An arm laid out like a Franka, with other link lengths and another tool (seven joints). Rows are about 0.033 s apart.
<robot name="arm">
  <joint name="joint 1" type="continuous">
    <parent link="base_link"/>
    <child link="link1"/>
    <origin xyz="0 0 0.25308"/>
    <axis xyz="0 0 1"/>
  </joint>
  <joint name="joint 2" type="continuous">
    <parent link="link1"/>
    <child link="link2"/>
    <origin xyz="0 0 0" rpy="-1.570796 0 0"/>
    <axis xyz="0 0 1"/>
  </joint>
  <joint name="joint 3" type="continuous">
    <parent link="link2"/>
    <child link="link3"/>
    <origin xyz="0 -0.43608 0" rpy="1.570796 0 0"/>
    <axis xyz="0 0 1"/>
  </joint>
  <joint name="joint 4" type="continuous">
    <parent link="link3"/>
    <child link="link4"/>
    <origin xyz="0.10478 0 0" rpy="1.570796 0 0"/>
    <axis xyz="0 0 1"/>
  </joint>
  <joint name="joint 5" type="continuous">
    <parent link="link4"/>
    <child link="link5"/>
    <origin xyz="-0.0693 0.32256 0" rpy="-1.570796 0 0"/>
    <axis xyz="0 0 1"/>
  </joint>
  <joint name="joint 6" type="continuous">
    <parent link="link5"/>
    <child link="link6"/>
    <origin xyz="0 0 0" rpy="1.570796 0 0"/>
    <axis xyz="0 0 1"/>
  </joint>
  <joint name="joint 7" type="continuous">
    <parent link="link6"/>
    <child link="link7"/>
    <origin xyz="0.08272 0 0" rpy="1.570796 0 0"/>
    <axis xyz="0 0 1"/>
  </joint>
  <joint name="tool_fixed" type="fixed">
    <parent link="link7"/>
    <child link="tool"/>
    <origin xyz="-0.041 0 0.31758" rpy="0 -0.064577 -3.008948"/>
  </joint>
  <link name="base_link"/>
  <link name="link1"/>
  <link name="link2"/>
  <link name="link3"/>
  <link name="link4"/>
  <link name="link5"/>
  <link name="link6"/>
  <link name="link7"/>
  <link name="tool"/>
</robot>
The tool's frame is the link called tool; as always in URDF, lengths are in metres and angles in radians. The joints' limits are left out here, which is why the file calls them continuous.
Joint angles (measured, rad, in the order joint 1, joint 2, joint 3, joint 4, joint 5, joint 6, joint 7), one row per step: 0.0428 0.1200 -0.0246 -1.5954 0.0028 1.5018 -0.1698; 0.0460 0.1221 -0.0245 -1.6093 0.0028 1.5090 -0.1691; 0.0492 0.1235 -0.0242 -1.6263 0.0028 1.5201 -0.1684; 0.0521 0.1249 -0.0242 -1.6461 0.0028 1.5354 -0.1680; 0.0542 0.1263 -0.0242 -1.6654 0.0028 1.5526 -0.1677; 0.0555 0.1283 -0.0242 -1.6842 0.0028 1.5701 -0.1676; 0.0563 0.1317 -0.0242 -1.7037 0.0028 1.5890 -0.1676; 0.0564 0.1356 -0.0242 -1.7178 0.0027 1.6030 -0.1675; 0.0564 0.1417 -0.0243 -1.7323 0.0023 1.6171 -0.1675; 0.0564 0.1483 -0.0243 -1.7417 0.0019 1.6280 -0.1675; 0.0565 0.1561 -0.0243 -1.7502 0.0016 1.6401 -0.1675; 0.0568 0.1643 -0.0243 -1.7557 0.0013 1.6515 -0.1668
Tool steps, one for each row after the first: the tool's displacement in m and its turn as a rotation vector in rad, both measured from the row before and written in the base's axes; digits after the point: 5 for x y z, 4 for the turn. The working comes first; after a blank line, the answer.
Tool pose at each row, in the base's axes (x y z in m, rotation vector in rad; the steps are taken from these numbers as rounded here): 0.45946 0.00277 0.37626 0.0821 -2.9915 -0.0055; 0.45783 0.00427 0.37090 0.0856 -2.9826 -0.0050; 0.45632 0.00585 0.36484 0.0895 -2.9751 -0.0045; 0.45516 0.00714 0.35782 0.0930 -2.9691 -0.0040; 0.45462 0.00807 0.35088 0.0954 -2.9655 -0.0036; 0.45426 0.00864 0.34382 0.0970 -2.9622 -0.0033; 0.45409 0.00898 0.33587 0.0980 -2.9581 -0.0031; 0.45408 0.00899 0.32946 0.0978 -2.9542 -0.0027; 0.45401 0.00881 0.32194 0.0975 -2.9477 -0.0019; 0.45462 0.00870 0.31580 0.0974 -2.9426 -0.0011; 0.45591 0.00870 0.30932 0.0974 -2.9384 -0.0004; 0.45797 0.00884 0.30352 0.0969 -2.9361 0.0006

-0.00163 0.00150 -0.00536 -0.0004 0.0088 0.0025; -0.00151 0.00158 -0.00606 -0.0003 0.0074 0.0028; -0.00116 0.00129 -0.00702 -0.0003 0.0059 0.0025; -0.00054 0.00093 -0.00694 -0.0002 0.0035 0.0017; -0.00036 0.00057 -0.00706 -0.0002 0.0032 0.0012; -0.00017 0.00034 -0.00795 -0.0002 0.0041 0.0008; -0.00001 0.00001 -0.00641 -0.0004 0.0039 0.0000; -0.00007 -0.00018 -0.00752 -0.0008 0.0065 0.0000; 0.00061 -0.00011 -0.00614 -0.0007 0.0051 0.0001; 0.00129 0.00000 -0.00648 -0.0006 0.0042 0.0001; 0.00206 0.00014 -0.00580 -0.0008 0.0023 -0.0002
